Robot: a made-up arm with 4 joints.
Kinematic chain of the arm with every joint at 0, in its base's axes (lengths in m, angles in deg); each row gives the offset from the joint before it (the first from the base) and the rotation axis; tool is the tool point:
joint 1: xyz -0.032 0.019 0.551 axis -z
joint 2: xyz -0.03 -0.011 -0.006 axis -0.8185 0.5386 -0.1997
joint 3: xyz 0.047 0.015 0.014 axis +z
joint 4: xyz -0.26 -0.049 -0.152 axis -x
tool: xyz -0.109 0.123 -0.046
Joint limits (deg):
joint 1: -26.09..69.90
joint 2: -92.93..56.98
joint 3: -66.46..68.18
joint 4: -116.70..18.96
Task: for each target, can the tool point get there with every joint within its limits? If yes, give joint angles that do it. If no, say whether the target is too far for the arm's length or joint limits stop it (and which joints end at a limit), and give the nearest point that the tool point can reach.
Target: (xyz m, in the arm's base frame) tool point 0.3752 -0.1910 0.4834
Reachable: no: joint limits stop it (at a limit: joint 1, joint 3, joint 4) | nearest point 0.1239 -0.2345 0.3462 | short by 0.290 m
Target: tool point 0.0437 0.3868 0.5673
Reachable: yes | joints 50.46 -32.88 -44.00 -53.48
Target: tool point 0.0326 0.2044 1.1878
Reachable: no: too far | nearest point 0.0772 0.3324 0.8000 | short by 0.411 m
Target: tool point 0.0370 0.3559 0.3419
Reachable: yes | joints 36.00 18.16 -53.70 -23.05
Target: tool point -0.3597 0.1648 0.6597
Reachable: yes | joints -10.44 -68.88 -52.34 -77.48
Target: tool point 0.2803 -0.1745 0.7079
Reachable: no: joint limits stop it (at a limit: joint 1, joint 3, joint 4) | nearest point 0.0351 -0.2738 0.7537 | short by 0.268 m
